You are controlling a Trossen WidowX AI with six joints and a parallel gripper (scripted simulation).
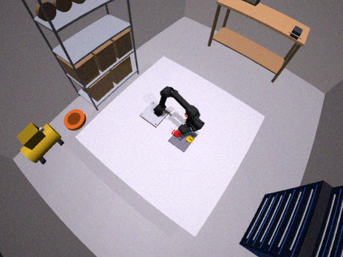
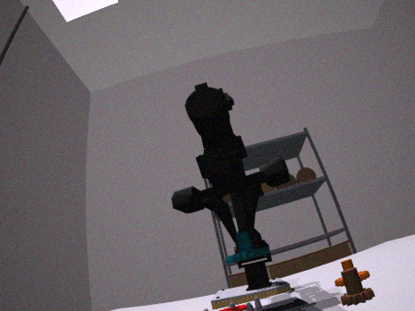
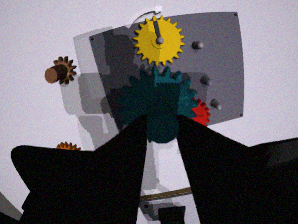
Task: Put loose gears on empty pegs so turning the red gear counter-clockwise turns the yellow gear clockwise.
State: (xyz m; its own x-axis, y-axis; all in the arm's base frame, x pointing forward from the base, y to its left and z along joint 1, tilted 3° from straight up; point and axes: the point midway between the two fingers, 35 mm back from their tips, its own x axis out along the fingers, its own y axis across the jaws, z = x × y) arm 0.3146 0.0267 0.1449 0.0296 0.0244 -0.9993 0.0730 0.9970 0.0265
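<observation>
Now: the brown gear 30 mm ahead of my gripper tip, 130 mm to the left of it and 100 mm below it. Round my gripper tip: teal gear: 10 mm below; red gear: 60 mm behind, 50 mm to the right, 110 mm below; yellow gear: 50 mm ahead, 10 mm to the right, 100 mm below.
</observation>
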